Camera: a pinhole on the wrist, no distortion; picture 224 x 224 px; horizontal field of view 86.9 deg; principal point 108.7 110.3 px. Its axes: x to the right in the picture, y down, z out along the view. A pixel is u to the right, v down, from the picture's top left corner.
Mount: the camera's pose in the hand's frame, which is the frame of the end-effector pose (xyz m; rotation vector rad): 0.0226 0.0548 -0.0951 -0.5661 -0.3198 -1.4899
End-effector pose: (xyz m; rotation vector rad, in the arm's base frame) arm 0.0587 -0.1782 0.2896 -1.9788 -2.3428 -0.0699
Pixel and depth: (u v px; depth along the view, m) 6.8 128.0 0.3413
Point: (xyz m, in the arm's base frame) 0.5202 0.0029 0.2682
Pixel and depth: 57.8 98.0 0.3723
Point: 0.4360 -0.0771 0.1521
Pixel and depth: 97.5 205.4 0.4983
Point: 0.3238 0.3770 0.0967
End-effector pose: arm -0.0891 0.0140 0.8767 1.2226 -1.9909 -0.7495
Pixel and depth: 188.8 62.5 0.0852
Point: -0.1275 0.0318 0.9103
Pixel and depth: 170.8 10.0 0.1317
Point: -0.1578 0.1081 0.8712
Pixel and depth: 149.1 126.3 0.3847
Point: -0.4383 -0.0168 0.8500
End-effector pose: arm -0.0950 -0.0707 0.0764 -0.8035 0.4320 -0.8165
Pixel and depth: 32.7 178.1 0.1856
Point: 0.1027 -0.0866 -0.1393
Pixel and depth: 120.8 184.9 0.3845
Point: 0.3395 -0.1289 0.0201
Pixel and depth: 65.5 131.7 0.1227
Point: 0.0038 -0.0590 -0.0614
